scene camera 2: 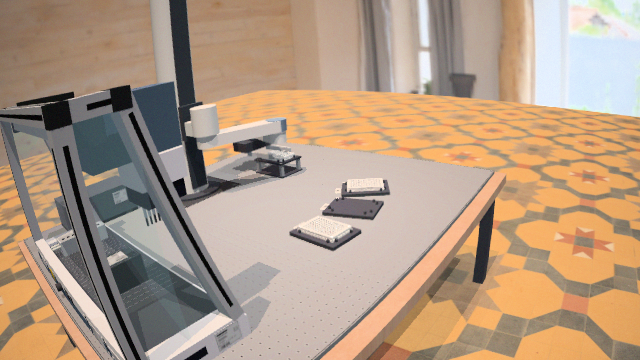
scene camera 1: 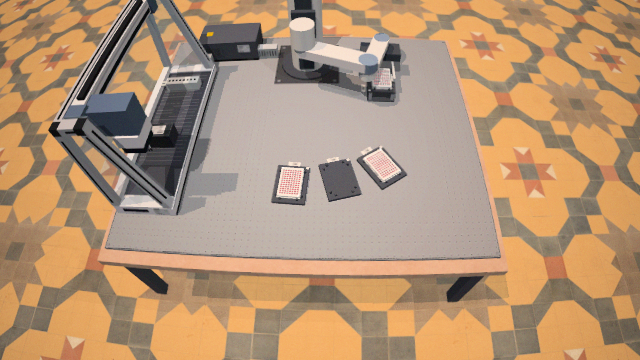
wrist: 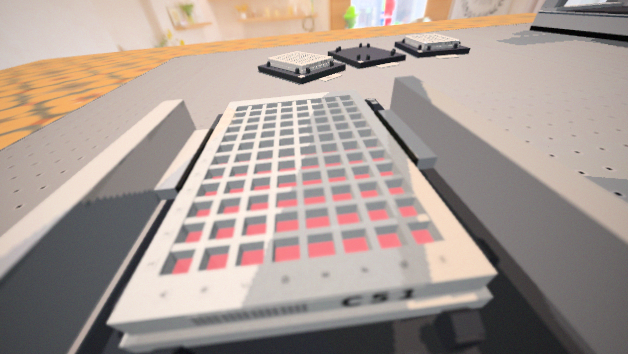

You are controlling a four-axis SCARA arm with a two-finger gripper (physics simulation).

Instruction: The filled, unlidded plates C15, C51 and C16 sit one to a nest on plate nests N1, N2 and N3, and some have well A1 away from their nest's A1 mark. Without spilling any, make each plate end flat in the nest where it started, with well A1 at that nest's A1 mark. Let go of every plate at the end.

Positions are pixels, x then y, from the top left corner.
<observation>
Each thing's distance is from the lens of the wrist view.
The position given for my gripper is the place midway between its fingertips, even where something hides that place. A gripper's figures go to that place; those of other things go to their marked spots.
my gripper (wrist: 293,108): 11 cm
filled plate (wrist: 303,213): 6 cm
</observation>
